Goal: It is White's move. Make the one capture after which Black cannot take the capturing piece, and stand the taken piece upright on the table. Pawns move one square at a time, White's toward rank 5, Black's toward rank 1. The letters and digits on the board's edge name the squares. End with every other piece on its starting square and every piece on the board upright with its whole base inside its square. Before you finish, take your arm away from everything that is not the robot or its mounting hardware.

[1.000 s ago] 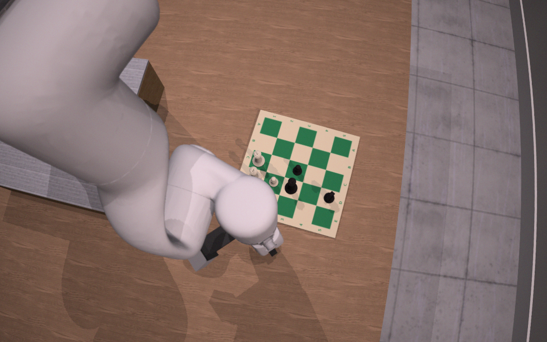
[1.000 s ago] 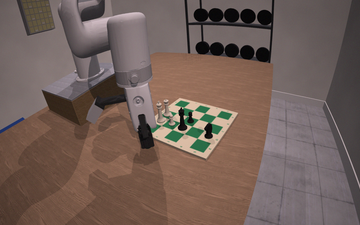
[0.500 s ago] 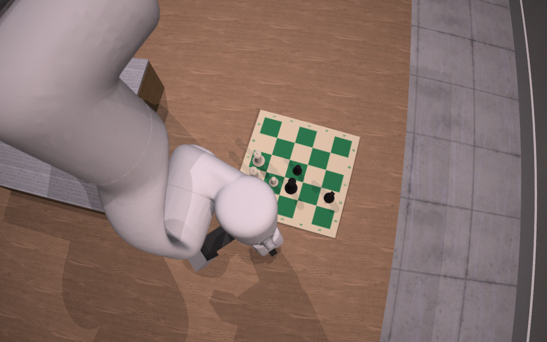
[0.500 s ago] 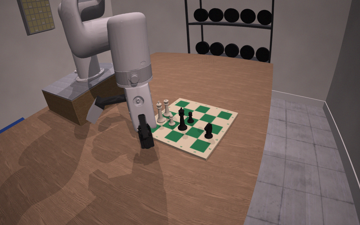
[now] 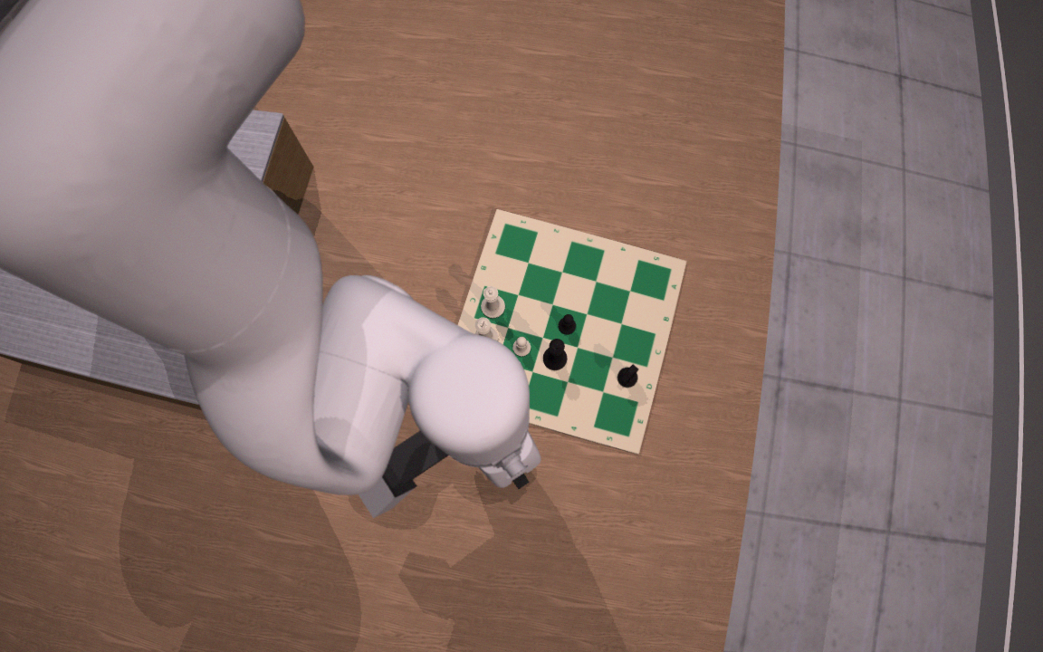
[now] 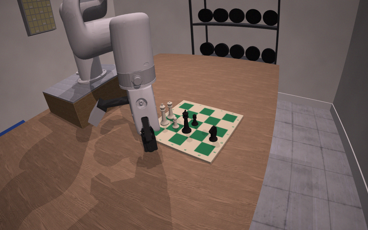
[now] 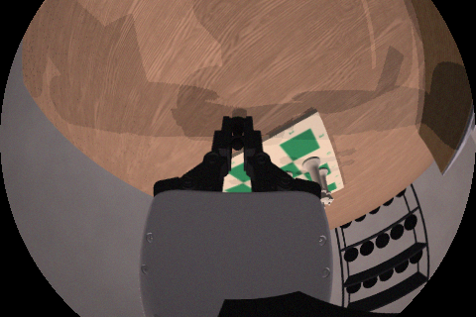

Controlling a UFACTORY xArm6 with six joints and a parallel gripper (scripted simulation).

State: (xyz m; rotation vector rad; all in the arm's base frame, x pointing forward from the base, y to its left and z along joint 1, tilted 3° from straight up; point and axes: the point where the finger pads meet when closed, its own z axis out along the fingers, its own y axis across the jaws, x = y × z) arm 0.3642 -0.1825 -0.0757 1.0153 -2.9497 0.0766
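Right now the white king is 1 cm behind my hand, 11 cm to the left of it and 1 cm above it. Also, from my hand: white pawn (2 cm ahead, 10 cm to the left, 1 cm below); cream chessboard (7 cm ahead, 13 cm to the left, 2 cm below); tall black piece (6 cm ahead, 9 cm to the left, 1 cm above).
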